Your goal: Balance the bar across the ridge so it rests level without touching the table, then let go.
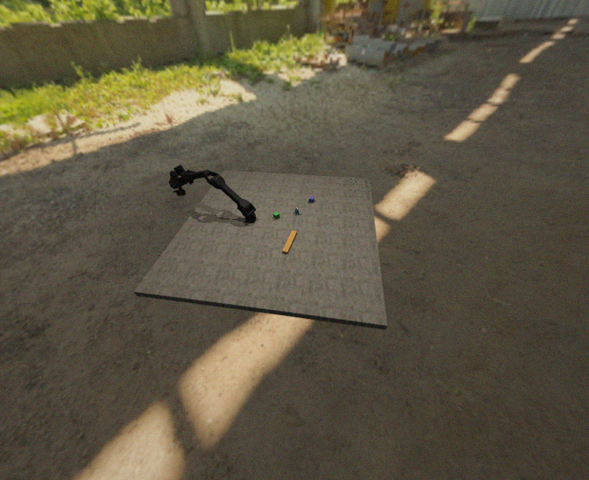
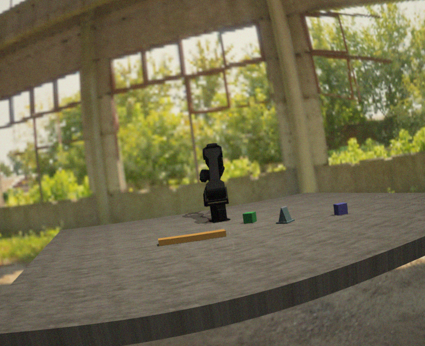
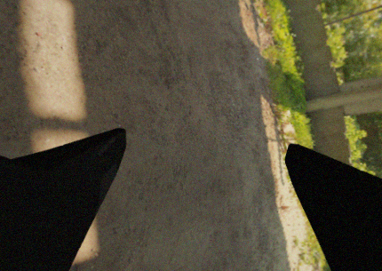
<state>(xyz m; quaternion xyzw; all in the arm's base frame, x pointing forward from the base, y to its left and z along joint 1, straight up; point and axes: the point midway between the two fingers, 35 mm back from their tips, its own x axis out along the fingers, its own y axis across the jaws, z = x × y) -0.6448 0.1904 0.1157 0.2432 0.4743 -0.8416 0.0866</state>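
Right now my gripper tip is 990 mm short of the bar, 380 mm to the left of it and 90 mm above it. Round my gripper tip: green cube (850 mm ahead, 140 mm to the right, 80 mm below); blue cube (1070 mm ahead, 80 mm below, 70 mm to the left).
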